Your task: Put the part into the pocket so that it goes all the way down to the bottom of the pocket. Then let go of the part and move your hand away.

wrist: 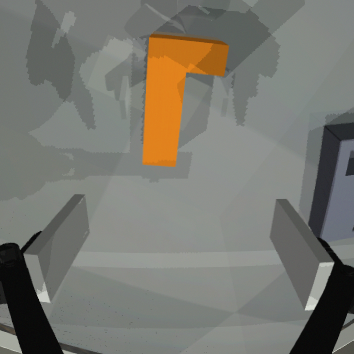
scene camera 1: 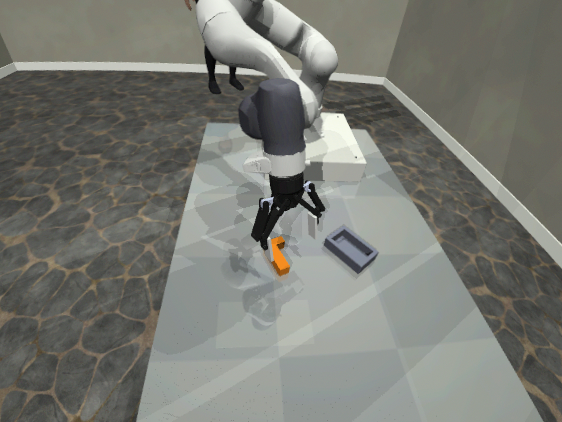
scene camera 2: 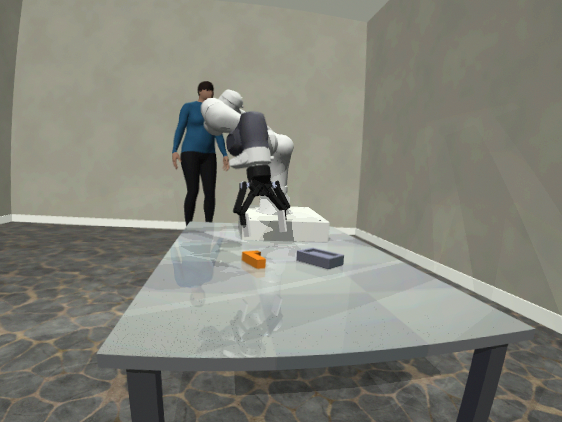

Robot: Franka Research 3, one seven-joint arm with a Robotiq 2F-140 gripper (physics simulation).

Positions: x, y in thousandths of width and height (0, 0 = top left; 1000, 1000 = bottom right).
Observation:
My gripper (scene camera 1: 520, 584) is open and holds nothing. Also in view: an orange L-shaped part (wrist: 479, 160). Further things: a grey block with L-shaped pocket (wrist: 914, 626).
My gripper shows as well in the wrist view (wrist: 507, 612) and in scene camera 2 (scene camera 2: 474, 556).

